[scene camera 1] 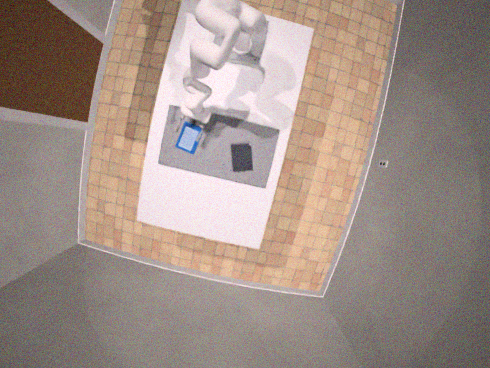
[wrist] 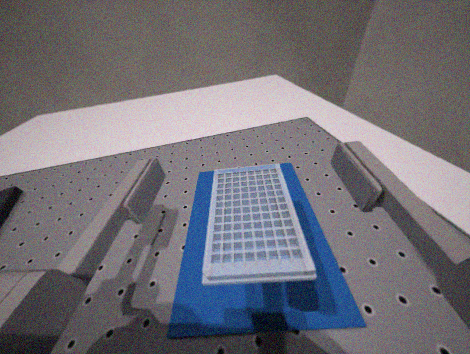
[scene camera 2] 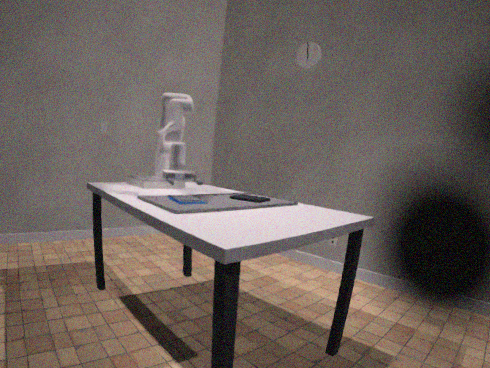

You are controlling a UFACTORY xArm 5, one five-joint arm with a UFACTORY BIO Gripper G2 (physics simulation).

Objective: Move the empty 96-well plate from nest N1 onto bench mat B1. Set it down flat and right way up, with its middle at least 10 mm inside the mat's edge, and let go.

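Places are measured from the arm's base along level axes (x ahead, y left, z up), in centimetres.
Where they show: hand, tool point: [scene camera 1: 187, 133] [wrist: 244, 181] [scene camera 2: 185, 182]; arm's base, link origin: [scene camera 1: 241, 44] [scene camera 2: 161, 178].
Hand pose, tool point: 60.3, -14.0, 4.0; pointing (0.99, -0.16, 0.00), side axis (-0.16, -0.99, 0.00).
Note:
Each offset is from my tool point to the top centre of the thing, as dx, dy, dz. Level surfaces: height alone.
The clear 96-well plate {+2.9, -0.7, -6.1} [scene camera 1: 189, 139] [wrist: 256, 220] lies flat on the blue bench mat [scene camera 1: 187, 151] [scene camera 2: 187, 202] [wrist: 192, 295], wells facing up. In the wrist view, blue mat shows on both sides of it and a wider strip at its near end; the far end of the plate is close to the mat's far edge. My gripper [scene camera 1: 190, 131] [wrist: 251, 182] is open, with one finger on each side of the plate and wide gaps between the fingers and the plate. The dark nest {+4.8, +34.0, -6.3} [scene camera 1: 241, 157] [scene camera 2: 250, 198] holds no plate that I can make out.
The mat and the nest are on a grey perforated board {dz -7.7} [scene camera 1: 215, 162] [wrist: 100, 192] on the white table {dz -9.0} [scene camera 1: 200, 205] [scene camera 2: 300, 217]. A dark corner, apparently the nest's, shows at the left edge of the wrist view. The robot arm stands at the table's back.

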